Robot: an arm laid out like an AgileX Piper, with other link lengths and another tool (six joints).
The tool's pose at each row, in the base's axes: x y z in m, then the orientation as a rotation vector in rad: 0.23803, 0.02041, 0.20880, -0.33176, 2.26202, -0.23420; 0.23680, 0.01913, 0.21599, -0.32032, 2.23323, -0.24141; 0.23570, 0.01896, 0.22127, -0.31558, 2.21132, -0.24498; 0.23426, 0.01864, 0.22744, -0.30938, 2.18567, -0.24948; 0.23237, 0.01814, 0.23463, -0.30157, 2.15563, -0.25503; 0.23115, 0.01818, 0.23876, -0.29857, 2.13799, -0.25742; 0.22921, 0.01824, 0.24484, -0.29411, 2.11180, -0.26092; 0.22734, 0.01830, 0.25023, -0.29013, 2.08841, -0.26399; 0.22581, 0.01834, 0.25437, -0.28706, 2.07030, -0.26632; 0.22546, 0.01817, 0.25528, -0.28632, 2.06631, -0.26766; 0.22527, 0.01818, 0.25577, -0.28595, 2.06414, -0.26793; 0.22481, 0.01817, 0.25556, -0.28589, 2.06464, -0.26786; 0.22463, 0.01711, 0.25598, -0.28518, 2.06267, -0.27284; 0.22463, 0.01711, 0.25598, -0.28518, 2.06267, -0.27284; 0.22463, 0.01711, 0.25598, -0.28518, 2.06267, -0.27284
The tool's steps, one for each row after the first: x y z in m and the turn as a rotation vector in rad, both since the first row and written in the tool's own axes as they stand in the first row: -0.00393, -0.00299, -0.00552, 0.01389, -0.02716, 0.00482; -0.00694, -0.00443, -0.00976, 0.02182, -0.04806, 0.00626; -0.01032, -0.00620, -0.01483, 0.03160, -0.07246, 0.00829; -0.01408, -0.00834, -0.02089, 0.04354, -0.10095, 0.01097; -0.01626, -0.00924, -0.02450, 0.04941, -0.11781, 0.01166; -0.01938, -0.01055, -0.02991, 0.05813, -0.14283, 0.01270; -0.02205, -0.01167, -0.03483, 0.06593, -0.16516, 0.01362; -0.02404, -0.01253, -0.03867, 0.07195, -0.18246, 0.01434; -0.02441, -0.01288, -0.03952, 0.07391, -0.18611, 0.01425; -0.02464, -0.01298, -0.03998, 0.07463, -0.18818, 0.01434; -0.02420, -0.01285, -0.04019, 0.07451, -0.18771, 0.01443; -0.02405, -0.01394, -0.04054, 0.07875, -0.18868, 0.01315; -0.02405, -0.01394, -0.04054, 0.07875, -0.18868, 0.01315; -0.02405, -0.01394, -0.04054, 0.07875, -0.18868, 0.01315
